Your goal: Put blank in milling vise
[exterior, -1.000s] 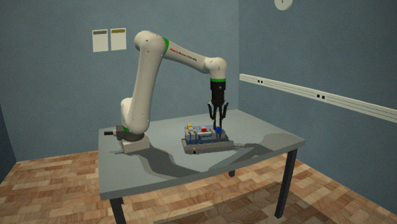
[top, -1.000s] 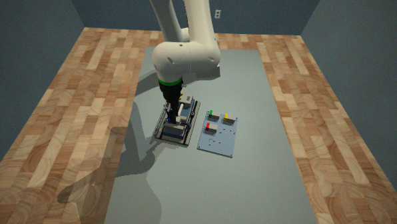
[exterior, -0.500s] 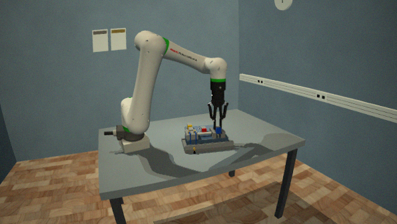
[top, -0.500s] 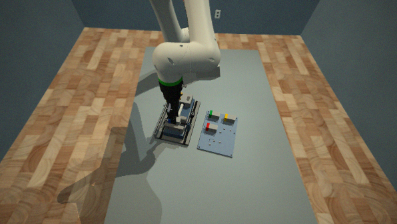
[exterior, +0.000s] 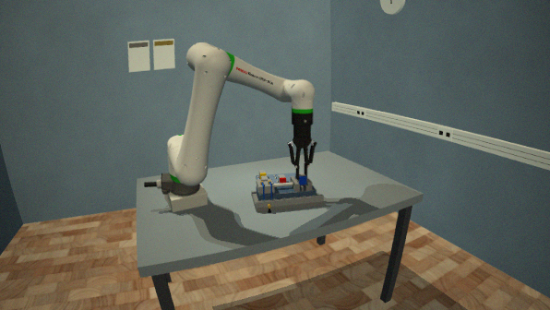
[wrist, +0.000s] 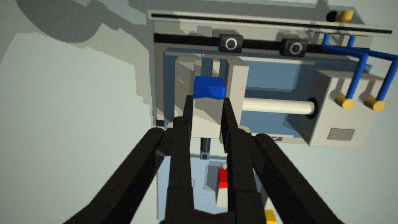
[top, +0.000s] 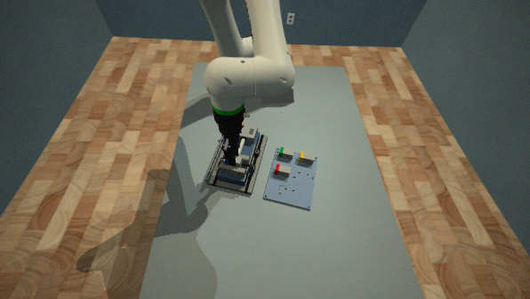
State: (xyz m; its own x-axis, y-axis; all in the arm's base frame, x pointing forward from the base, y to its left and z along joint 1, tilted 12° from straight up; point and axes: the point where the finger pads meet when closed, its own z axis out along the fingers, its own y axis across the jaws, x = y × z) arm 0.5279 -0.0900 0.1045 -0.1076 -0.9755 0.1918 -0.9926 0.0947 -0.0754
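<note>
The work stop lies 5 cm to the left of my hand and 5 cm below it. From my hand the other things lie so: pale rod: 9 cm behind, 6 cm below, 1 cm to the left; then hose block: 17 cm behind, 6 cm below, 2 cm to the left; then moving jaw: 6 cm below, 3 cm behind, 1 cm to the left.
</note>
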